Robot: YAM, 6 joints.
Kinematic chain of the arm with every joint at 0, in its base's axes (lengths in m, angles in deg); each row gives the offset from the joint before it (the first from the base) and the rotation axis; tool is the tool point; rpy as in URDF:
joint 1: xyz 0 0 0.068 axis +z
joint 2: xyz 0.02 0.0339 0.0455 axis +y
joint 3: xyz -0.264 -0.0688 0 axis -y
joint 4: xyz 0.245 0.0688 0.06 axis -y
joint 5: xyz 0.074 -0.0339 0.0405 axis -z
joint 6: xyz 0.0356 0 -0.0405 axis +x
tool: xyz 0 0 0 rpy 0 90 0
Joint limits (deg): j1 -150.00..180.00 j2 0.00..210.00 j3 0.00..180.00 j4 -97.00..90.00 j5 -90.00..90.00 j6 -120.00..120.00
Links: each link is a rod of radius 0.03 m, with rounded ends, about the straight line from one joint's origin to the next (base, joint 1, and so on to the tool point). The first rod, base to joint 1, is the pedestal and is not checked.
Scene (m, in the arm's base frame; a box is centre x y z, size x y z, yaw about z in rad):
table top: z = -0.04
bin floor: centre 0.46 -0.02 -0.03 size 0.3 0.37 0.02 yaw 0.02
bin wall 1: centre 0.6 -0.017 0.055 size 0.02 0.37 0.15 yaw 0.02
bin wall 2: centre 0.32 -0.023 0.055 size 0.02 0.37 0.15 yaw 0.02
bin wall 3: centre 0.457 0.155 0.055 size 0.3 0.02 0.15 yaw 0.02
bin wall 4: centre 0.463 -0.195 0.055 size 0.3 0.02 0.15 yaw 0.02
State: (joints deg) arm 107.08 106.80 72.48 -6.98 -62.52 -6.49
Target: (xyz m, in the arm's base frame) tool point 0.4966 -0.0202 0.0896
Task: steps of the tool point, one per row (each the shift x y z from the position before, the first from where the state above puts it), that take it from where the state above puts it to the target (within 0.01 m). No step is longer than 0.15 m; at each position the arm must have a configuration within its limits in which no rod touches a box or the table.
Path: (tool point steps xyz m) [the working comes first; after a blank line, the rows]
Joints at the target: -5.58 137.58 91.56 1.30 -52.38 -6.49
Straight joint move there: touches bin wall 3.

1: 0.0860 0.0471 0.0219
2: 0.0991 0.0236 0.0220
3: 0.1055 -0.0031 0.0217
4: 0.1038 -0.0312 0.0213
5: 0.0944 -0.0579 0.0206
6: 0.0780 -0.0813 0.0197
7: 0.0644 -0.0850 -0.0866
8: 0.0268 -0.1023 -0.0868
9: -0.0136 -0.1036 -0.0822

